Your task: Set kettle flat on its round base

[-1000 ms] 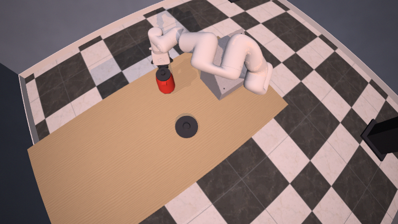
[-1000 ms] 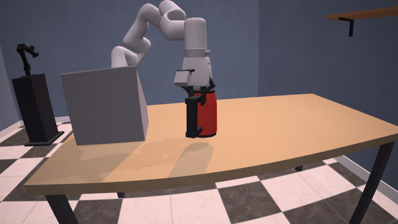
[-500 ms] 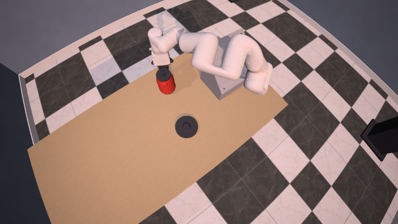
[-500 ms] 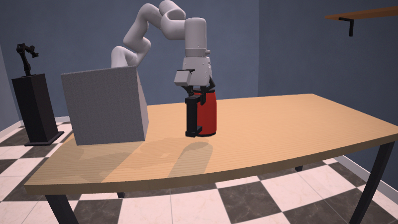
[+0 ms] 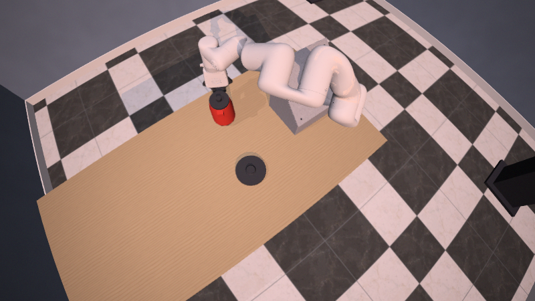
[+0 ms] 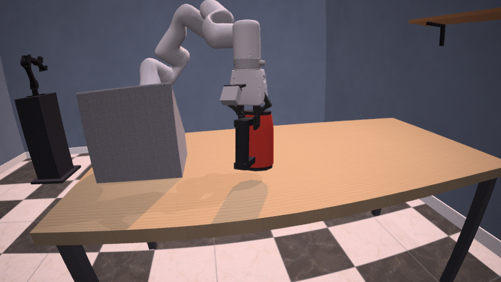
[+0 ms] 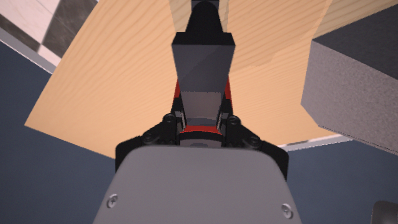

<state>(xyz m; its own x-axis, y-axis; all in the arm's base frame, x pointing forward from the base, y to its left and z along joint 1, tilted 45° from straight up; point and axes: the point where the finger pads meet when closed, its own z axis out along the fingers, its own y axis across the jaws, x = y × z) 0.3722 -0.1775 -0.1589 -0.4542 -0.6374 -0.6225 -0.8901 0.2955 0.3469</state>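
Right now my hand is 6 cm above the kettle, 2 cm to the right of it and 1 cm short of it. From my hand the other things lie so: round black base: 36 cm to the left, 19 cm below, 6 cm ahead.
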